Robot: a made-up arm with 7 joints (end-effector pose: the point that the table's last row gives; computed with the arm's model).
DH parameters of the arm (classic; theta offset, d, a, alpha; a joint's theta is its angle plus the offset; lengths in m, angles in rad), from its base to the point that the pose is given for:
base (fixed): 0 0 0 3.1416
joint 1: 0 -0.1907 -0.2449 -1.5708
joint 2: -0.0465 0 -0.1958 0
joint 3: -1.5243 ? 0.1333 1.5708
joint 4: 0 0.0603 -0.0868 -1.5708
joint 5: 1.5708 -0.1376 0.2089 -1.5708
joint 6: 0 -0.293 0.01 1.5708
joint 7: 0 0.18 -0.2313 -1.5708
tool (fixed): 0 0.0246 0 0
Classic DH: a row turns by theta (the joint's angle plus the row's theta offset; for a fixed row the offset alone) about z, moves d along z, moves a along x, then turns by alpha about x.
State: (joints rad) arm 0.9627 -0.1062 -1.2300 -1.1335 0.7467 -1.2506 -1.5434
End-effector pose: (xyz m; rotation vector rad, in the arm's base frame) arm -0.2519 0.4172 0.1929 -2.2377 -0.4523 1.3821
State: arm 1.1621 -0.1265 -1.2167 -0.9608 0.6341 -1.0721 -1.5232
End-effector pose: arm -0.1675 0.4675 0.1846 -2.3203 -0.6358 1.3442
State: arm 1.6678 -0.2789 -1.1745 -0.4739 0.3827 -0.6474 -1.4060
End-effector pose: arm 0.0899 0.4929 0.1920 -2.4206 -1.1282 1.1889
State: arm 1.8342 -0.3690 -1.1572 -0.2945 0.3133 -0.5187 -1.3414
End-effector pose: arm 0.1778 0.4704 0.2090 -2.4460 -1.2957 1.0897
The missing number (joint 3, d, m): -0.0756
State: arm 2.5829 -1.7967 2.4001 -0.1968 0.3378 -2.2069 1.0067
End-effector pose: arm 0.0771 -0.5212 0.2050 0.6153 0.2038 1.1680
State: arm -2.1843 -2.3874 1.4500 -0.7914 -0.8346 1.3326 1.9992
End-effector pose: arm -0.1887 -0.7671 0.2186 1.1789 1.1736 0.6072
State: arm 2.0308 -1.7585 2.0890 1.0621 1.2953 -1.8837 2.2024
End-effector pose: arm -0.0564 -0.2673 0.3073 1.8902 0.6267 -0.3617
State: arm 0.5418 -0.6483 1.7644 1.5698 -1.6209 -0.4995 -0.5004
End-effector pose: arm -0.1608 0.3381 0.0319 0.2775 0.6603 -2.6486
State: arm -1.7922 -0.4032 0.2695 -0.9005 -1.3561 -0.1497 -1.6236
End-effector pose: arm -0.0433 -0.5522 0.0245 1.8329 -1.7012 -0.6197
